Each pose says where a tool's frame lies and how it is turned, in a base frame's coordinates. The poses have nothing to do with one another.
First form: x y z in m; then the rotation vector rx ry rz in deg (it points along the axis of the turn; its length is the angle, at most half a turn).
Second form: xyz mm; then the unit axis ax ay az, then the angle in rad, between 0 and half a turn. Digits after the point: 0 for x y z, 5 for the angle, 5 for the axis.
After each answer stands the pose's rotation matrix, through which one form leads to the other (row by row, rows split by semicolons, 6 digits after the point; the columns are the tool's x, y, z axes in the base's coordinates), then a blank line. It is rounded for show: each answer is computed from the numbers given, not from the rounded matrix.
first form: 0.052 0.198 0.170 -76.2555 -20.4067 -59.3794
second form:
52 198 170 -0.77198 -0.20659 -0.60114 1.72401
0.534292 0.777917 0.330722; -0.410269 -0.103427 0.906081; 0.739061 -0.619797 0.263895

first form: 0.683 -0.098 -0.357 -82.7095 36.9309 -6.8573
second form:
683 -98 -357 -0.91050 0.40655 -0.07549 1.58544
0.826512 -0.300109 0.476248; -0.451069 0.153058 0.879267; -0.336769 -0.941545 -0.008866

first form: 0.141 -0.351 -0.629 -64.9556 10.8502 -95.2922
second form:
141 -351 -629 -0.56076 0.09367 -0.82266 2.02169
0.015717 0.665026 0.746654; -0.815859 -0.423171 0.394082; 0.578037 -0.615359 0.535917

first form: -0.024 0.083 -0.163 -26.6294 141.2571 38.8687
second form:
-24 83 -163 -0.17883 0.94862 0.26103 2.59893
-0.796968 -0.449715 0.403235; -0.180117 0.814153 0.552008; -0.576541 0.367304 -0.729855

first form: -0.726 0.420 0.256 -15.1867 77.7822 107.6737
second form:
-726 420 256 -0.11359 0.58179 0.80537 2.33342
-0.669001 -0.694045 0.265968; 0.470564 -0.118513 0.874371; -0.575332 0.710110 0.405878

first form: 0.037 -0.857 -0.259 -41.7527 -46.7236 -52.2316
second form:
37 -857 -259 -0.51183 -0.57277 -0.64029 1.42376
0.370099 0.883587 -0.286882; -0.383169 0.426508 0.819312; 0.846291 -0.193303 0.496414

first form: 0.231 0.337 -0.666 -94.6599 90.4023 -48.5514
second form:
231 337 -666 -0.67804 0.64755 -0.34777 2.43661
0.048266 -0.548103 0.835017; -0.998826 -0.022950 0.042670; -0.004224 -0.836096 -0.548567

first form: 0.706 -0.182 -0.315 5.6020 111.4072 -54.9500
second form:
706 -182 -315 0.04505 0.89593 -0.44190 2.17028
-0.561045 0.427983 0.708561; -0.301712 0.691365 -0.656494; -0.770843 -0.582104 -0.258759

